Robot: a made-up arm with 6 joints.
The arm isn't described. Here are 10 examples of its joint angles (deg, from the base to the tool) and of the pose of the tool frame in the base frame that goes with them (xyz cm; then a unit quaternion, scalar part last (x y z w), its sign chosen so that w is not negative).
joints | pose
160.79 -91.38 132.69 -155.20 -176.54 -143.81 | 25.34 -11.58 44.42 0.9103 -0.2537 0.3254 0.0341
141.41 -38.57 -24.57 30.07 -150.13 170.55 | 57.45 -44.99 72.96 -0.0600 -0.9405 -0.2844 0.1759
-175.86 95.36 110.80 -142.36 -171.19 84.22 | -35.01 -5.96 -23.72 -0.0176 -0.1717 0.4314 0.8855
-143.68 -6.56 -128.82 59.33 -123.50 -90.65 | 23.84 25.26 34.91 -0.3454 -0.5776 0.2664 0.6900
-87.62 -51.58 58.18 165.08 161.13 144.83 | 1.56 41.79 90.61 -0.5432 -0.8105 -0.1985 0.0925
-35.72 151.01 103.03 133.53 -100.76 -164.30 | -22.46 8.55 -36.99 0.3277 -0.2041 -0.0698 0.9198
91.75 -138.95 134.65 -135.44 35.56 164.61 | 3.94 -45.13 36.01 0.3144 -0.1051 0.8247 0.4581
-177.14 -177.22 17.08 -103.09 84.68 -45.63 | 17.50 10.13 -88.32 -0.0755 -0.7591 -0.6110 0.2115
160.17 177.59 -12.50 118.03 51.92 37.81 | -23.98 -2.59 -93.68 0.0828 -0.8623 0.2352 0.4408
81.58 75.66 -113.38 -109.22 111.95 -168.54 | 11.12 19.63 64.87 -0.7380 0.4433 -0.4725 0.1884
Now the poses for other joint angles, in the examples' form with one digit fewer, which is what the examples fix.
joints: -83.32 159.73 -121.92 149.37 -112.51 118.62
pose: 3.1 -55.1 -3.3 -0.335 -0.885 0.299 0.125
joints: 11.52 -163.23 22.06 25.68 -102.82 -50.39
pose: -36.9 -10.3 -80.3 -0.363 0.747 -0.370 0.417
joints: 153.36 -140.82 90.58 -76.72 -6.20 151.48
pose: 72.8 -40.5 14.5 -0.239 0.367 -0.830 0.346
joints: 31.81 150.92 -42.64 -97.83 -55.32 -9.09
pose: 62.8 53.1 -50.7 -0.801 0.014 0.010 0.598
